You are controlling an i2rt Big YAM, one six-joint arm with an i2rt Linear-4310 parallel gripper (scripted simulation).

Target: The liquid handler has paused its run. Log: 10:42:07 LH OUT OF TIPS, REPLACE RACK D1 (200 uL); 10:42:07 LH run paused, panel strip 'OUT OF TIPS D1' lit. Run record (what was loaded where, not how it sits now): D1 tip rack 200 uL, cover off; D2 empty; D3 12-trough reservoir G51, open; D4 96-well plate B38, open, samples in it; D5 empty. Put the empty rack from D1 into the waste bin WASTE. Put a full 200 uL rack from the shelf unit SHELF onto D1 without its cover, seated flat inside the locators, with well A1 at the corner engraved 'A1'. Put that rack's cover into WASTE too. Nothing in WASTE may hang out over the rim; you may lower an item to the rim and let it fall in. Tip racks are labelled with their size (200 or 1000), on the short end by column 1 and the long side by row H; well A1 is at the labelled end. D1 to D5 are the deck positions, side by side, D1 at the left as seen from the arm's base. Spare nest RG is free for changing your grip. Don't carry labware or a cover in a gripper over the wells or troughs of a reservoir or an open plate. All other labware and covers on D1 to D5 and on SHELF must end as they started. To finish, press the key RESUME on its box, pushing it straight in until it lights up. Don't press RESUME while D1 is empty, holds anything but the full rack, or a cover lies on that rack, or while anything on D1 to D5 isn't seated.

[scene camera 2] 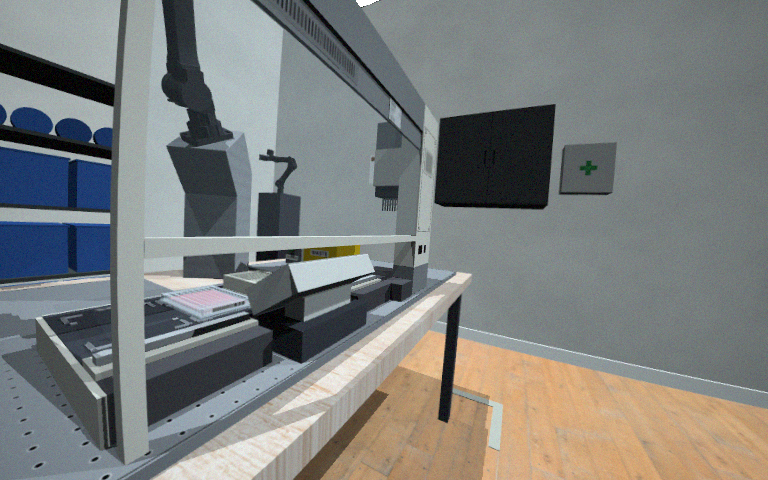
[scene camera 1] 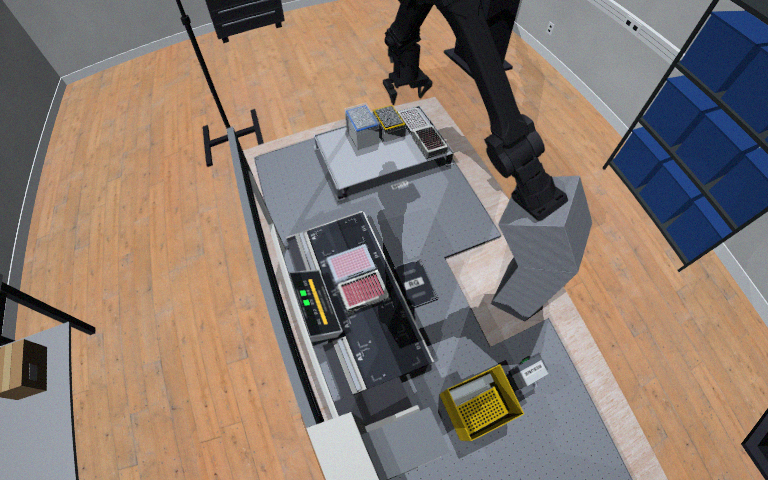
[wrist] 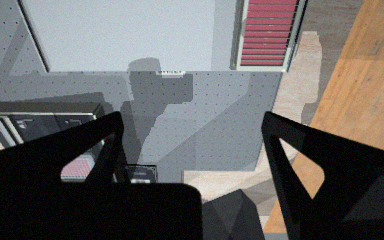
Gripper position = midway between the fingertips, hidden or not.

gripper: scene camera 1 406, 100; wrist 192, 119; not seen in scene camera 2 (out of frame)
